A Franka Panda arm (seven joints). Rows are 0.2 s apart.
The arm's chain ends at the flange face. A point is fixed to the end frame.
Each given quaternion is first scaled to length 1.
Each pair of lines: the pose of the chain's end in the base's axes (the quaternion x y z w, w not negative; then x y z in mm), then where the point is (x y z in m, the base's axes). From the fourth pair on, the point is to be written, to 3 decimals.
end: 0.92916 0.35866 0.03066 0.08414 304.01 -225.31 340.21
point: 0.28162 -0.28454 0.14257
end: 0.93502 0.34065 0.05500 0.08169 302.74 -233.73 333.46
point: 0.28764 -0.28754 0.13359
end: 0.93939 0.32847 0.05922 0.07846 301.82 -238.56 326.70
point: 0.28686 -0.28980 0.12615
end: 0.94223 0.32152 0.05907 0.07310 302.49 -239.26 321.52
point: 0.286 -0.288 0.120
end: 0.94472 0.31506 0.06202 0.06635 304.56 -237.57 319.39
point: 0.288 -0.283 0.118
